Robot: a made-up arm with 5 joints.
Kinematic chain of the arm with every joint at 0, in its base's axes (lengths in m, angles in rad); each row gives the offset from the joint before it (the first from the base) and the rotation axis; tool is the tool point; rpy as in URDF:
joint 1: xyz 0.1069 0 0.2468 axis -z
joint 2: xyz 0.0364 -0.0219 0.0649 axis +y
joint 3: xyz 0.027 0 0.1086 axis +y
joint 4: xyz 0.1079 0 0.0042 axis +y
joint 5: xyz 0.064 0.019 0 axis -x
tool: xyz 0 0 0 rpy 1.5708 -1.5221 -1.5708
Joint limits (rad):
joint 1: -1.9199..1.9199
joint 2: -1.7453..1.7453
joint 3: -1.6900..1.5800
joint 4: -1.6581..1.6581
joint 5: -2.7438..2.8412
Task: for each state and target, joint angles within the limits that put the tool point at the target. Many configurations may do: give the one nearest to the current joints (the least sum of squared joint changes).
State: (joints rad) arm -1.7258 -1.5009 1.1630 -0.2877 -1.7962
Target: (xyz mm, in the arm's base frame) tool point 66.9 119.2 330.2
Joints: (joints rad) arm -1.9176 -0.8852 1.3951 -0.1563 -1.7962
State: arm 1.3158 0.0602 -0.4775 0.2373 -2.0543
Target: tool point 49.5 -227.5 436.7
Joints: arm 1.8056 0.0322 -0.2480 0.3708 -2.0543
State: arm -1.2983 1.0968 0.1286 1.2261 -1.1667
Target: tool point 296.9 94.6 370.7
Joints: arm -0.4756 0.1761 -0.2891 1.3081 -1.1667
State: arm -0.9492 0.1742 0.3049 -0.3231 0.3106
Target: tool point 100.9 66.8 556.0
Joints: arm -1.7036 -0.7249 -0.1035 -0.5449 0.3106
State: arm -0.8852 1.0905 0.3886 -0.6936 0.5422
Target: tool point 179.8 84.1 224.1
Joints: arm -0.8827 0.5792 1.3094 -0.6778 0.5422
